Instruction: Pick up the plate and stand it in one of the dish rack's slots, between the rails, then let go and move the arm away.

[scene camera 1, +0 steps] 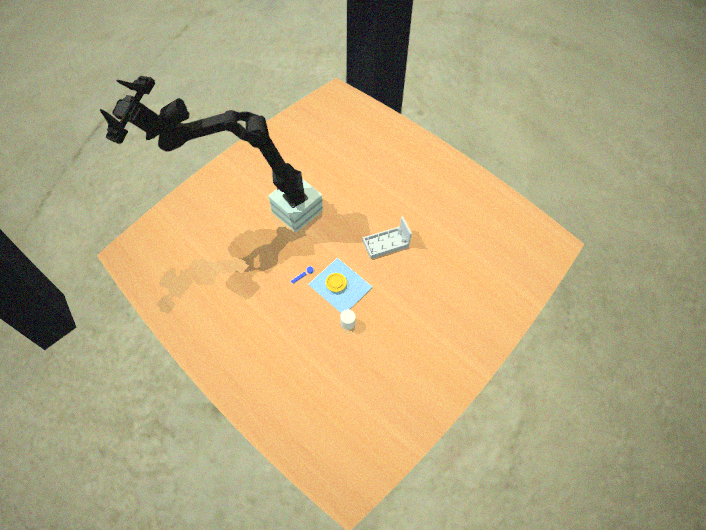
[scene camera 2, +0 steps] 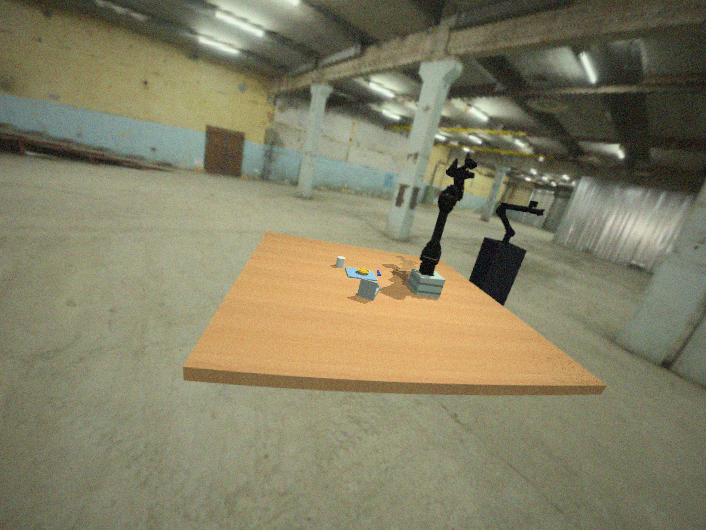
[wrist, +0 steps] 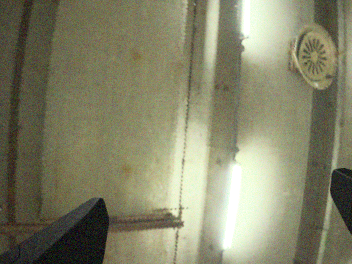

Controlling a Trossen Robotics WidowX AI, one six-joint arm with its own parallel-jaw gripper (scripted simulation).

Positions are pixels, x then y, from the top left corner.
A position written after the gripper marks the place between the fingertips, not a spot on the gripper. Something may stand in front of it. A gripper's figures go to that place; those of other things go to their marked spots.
Labels:
The gripper (scene camera 1: 108,94) is 122 cm from the lens. A grey dish rack (scene camera 1: 397,238): 162 cm from the lens.

